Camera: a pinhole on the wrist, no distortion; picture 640 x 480 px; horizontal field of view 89.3 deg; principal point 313.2 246.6 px. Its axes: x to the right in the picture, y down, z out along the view. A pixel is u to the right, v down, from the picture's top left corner.
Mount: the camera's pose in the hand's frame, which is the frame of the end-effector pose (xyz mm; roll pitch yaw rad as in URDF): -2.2 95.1 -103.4 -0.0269 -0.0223 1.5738
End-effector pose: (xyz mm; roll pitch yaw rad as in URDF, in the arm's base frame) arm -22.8 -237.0 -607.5 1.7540 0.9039 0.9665
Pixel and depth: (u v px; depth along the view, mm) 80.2 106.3 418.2
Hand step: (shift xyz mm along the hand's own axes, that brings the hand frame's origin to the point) 168.5 -214.5 312.7
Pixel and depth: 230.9 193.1 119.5
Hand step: 14.4 62.1 15.9
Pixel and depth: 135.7 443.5 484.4
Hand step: -308.7 -181.8 366.9
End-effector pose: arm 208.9 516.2 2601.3 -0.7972 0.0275 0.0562
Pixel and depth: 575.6 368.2 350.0
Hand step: -143.8 370.4 249.2
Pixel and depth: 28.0 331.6 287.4
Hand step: -84.5 -164.5 176.2
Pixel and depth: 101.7 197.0 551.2
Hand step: 68.5 -276.8 441.7
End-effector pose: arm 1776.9 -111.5 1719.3 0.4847 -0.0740 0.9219
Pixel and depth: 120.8 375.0 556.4
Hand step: -236.6 -248.3 439.4
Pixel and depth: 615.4 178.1 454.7
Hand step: 80.4 509.2 363.1
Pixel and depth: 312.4 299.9 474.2
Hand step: -92.9 83.1 368.4
